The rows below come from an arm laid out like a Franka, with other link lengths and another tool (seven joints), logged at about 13 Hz.
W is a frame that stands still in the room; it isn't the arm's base.
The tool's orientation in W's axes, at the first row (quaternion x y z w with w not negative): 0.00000, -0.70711, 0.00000, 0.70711
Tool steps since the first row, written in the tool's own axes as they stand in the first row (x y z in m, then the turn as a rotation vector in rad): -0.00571, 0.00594, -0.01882, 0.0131, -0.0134, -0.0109; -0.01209, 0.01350, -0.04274, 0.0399, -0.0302, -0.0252; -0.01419, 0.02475, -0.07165, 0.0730, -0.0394, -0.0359; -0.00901, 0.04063, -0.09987, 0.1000, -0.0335, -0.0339; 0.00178, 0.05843, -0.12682, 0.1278, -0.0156, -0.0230; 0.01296, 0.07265, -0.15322, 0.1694, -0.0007, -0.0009; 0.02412, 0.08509, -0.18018, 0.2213, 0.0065, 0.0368; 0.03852, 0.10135, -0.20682, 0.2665, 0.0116, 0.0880; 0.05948, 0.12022, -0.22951, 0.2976, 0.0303, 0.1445
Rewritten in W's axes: 0.01882, 0.00594, -0.00571, 0.0109, -0.0134, 0.0131; 0.04274, 0.01350, -0.01209, 0.0252, -0.0302, 0.0399; 0.07165, 0.02475, -0.01419, 0.0359, -0.0394, 0.0730; 0.09987, 0.04063, -0.00901, 0.0339, -0.0335, 0.1000; 0.12682, 0.05843, 0.00178, 0.0230, -0.0156, 0.1278; 0.15322, 0.07265, 0.01296, 0.0009, -0.0007, 0.1694; 0.18018, 0.08509, 0.02412, -0.0368, 0.0065, 0.2213; 0.20682, 0.10135, 0.03852, -0.0880, 0.0116, 0.2665; 0.22951, 0.12022, 0.05948, -0.1445, 0.0303, 0.2976
